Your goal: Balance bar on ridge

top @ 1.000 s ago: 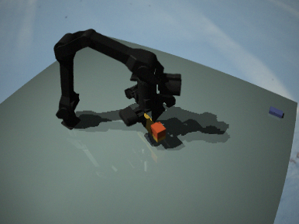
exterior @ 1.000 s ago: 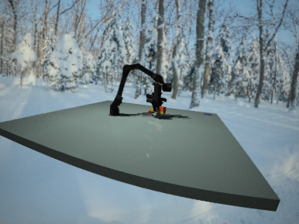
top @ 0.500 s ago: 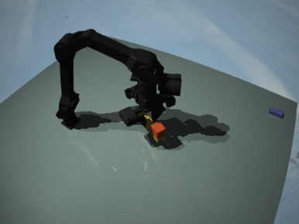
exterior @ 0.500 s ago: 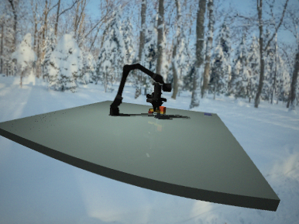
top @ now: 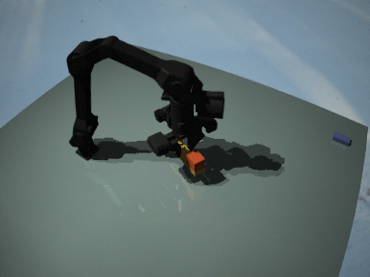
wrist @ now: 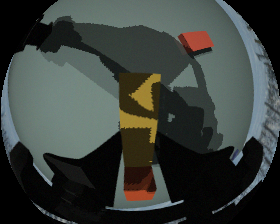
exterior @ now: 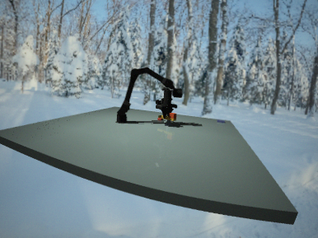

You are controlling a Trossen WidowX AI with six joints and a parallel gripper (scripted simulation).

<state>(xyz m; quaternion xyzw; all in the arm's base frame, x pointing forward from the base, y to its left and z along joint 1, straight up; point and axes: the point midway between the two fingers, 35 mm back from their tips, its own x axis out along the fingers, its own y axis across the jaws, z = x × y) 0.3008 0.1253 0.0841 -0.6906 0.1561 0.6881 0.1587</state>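
The bar lies 3 cm ahead of my gripper tip, 2 cm to the right of it and 2 cm above it. Also, from my gripper tip: flat red block: 8 cm behind, 15 cm to the left, 4 cm below; blue block: 44 cm ahead, 37 cm to the left, 4 cm below.
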